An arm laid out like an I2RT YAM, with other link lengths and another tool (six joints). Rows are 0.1 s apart.
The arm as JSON. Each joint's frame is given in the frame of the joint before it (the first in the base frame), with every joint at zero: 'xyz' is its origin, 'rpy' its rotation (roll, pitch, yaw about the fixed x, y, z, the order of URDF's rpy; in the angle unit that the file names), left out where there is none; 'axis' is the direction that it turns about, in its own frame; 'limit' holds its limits. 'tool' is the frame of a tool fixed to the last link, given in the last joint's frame.
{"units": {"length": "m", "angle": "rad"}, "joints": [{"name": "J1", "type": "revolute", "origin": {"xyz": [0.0, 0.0, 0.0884]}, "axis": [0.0, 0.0, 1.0], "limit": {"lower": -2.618, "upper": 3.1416}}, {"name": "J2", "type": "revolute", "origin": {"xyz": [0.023, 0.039, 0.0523], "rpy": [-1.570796, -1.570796, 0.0]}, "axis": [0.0, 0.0, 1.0], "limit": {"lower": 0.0, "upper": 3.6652}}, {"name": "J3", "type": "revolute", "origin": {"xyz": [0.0, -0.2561, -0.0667], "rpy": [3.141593, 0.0, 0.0]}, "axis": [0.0, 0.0, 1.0], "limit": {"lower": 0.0, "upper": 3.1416}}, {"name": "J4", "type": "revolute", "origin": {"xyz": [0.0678, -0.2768, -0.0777], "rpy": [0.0, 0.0, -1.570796]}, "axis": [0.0, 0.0, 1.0], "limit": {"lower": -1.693, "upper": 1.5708}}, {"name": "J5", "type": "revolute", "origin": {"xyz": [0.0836, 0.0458, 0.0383], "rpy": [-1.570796, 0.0, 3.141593]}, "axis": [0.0, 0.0, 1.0], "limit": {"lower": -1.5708, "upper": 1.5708}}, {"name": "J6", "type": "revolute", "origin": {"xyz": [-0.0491, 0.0, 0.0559], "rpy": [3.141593, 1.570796, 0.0]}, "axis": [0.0, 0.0, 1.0], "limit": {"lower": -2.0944, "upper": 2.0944}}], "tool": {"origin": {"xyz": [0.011, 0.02, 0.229], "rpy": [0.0, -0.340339, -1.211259]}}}
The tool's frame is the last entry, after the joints.
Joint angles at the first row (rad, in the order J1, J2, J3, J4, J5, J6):
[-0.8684 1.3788 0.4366 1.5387 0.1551 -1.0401]
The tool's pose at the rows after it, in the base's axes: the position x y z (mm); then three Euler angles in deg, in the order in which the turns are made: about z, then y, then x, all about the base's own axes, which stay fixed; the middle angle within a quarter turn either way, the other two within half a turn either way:
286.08, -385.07, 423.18, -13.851, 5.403, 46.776
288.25, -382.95, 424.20, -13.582, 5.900, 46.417
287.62, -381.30, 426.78, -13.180, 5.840, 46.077
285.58, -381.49, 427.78, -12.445, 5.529, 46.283
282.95, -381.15, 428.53, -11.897, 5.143, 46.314
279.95, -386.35, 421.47, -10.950, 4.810, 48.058
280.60, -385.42, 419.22, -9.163, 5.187, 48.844
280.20, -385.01, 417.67, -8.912, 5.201, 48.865
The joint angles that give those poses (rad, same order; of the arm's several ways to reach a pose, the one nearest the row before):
[-0.8688 1.3758 0.4359 1.5463 0.1490 -1.0397]
[-0.8688 1.3758 0.4358 1.5490 0.1379 -1.0389]
[-0.8692 1.3731 0.4358 1.5535 0.1348 -1.0355]
[-0.8707 1.3697 0.4347 1.5540 0.1372 -1.0210]
[-0.8722 1.3686 0.4313 1.5612 0.1402 -1.0111]
[-0.8772 1.3663 0.4236 1.5475 0.1494 -0.9772]
[-0.8772 1.3605 0.4164 1.5432 0.1425 -0.9417]
[-0.8779 1.3659 0.4122 1.5536 0.1410 -0.9371]

